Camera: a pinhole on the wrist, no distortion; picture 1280 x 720 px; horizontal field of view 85.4 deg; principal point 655.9 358.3 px. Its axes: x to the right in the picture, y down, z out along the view. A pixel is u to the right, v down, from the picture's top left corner.
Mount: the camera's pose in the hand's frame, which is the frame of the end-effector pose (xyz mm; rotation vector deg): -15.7 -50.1 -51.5 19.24 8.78 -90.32
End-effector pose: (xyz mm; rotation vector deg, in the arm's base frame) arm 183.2 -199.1 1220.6 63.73 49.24 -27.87
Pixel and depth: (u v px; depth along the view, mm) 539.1 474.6 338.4
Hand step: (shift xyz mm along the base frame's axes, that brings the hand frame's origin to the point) 30.6 -307.5 -5.7
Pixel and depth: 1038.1 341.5 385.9
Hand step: -222.0 -375.8 -109.8
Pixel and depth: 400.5 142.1 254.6
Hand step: -25.7 -214.5 117.1
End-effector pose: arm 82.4 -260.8 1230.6 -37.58 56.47 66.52
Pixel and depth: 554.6 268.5 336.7
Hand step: 171.5 160.3 205.2
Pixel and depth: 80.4 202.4 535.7
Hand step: -53.1 466.1 445.8
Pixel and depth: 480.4 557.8 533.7
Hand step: 240.4 439.3 156.1
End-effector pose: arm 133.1 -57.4 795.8 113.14 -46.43 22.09
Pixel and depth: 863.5 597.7 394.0
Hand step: 231.6 -185.7 -299.5
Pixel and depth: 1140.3 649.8 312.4
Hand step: 288.8 -70.4 -287.0
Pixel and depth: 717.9 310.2 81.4
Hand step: 31.5 20.6 -81.8
